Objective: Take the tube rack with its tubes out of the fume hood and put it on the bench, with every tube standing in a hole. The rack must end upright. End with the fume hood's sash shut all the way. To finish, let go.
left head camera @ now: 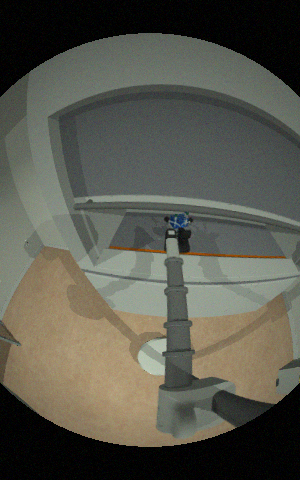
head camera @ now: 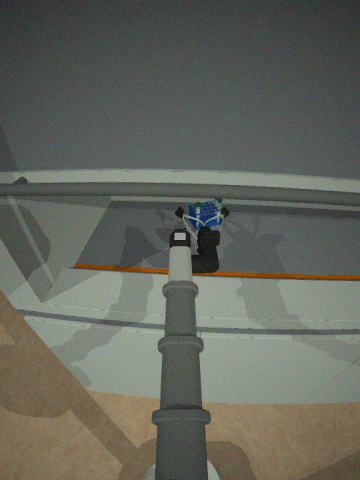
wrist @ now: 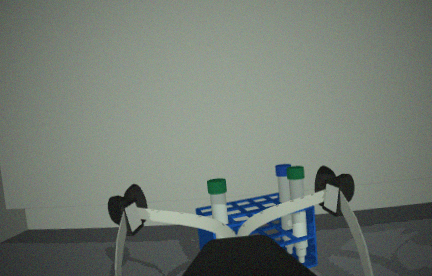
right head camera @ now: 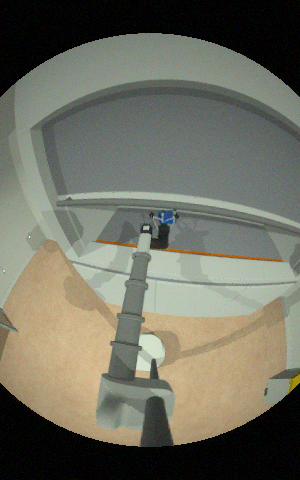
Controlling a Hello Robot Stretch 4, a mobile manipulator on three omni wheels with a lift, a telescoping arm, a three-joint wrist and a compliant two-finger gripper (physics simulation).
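Frame: origin at the robot's base, x up, y ahead, z left, level; metres.
Where they show: gripper, fingertip midpoint: (left head camera: 177,217) (head camera: 202,209) (wrist: 229,192) (right head camera: 163,213); robot's base, link origin: (left head camera: 158,355) (right head camera: 144,350).
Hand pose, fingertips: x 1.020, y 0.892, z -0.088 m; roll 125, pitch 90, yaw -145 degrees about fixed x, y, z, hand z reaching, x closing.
Things, the pixels of their centre, and the offset from my fingertips. "spot": a spot on its surface instead. Level surfaces: height alone.
- blue tube rack, body centre: (wrist: 254,236) (head camera: 205,214) (right head camera: 166,216) (left head camera: 178,220) dz -0.026, dx -0.080, dy +0.083 m
- fume hood's floor, surface height: dx -0.119 m
- blue-capped tube, surface spot: (wrist: 283,171) spot: dz -0.072, dx -0.002, dy +0.088 m
- sash, surface spot: (head camera: 125,176) (right head camera: 113,194) spot: dz +0.193, dx +0.313, dy -0.370 m
The blue tube rack (head camera: 212,220) (left head camera: 178,222) (right head camera: 166,218) (wrist: 312,240) stands upright on the fume hood's floor (head camera: 120,245). In the wrist view, a green-capped tube (wrist: 217,187) stands at its left, and a blue-capped tube (wrist: 283,171) and another green-capped tube (wrist: 296,173) stand at its right. My gripper (head camera: 202,212) (left head camera: 178,219) (right head camera: 164,215) (wrist: 229,192) is open, its fingertips apart on either side of the rack. The gripper body hides the rack's lower front. The sash (head camera: 125,176) (left head camera: 130,199) (right head camera: 115,196) is raised, leaving an opening below its handle bar.
The arm (head camera: 182,370) (left head camera: 176,305) (right head camera: 132,302) reaches in under the handle bar (head camera: 100,189). An orange strip (head camera: 280,275) (left head camera: 225,255) (right head camera: 225,254) runs along the hood's front edge. A grey block (left head camera: 289,379) (right head camera: 278,390) shows at the lower right.
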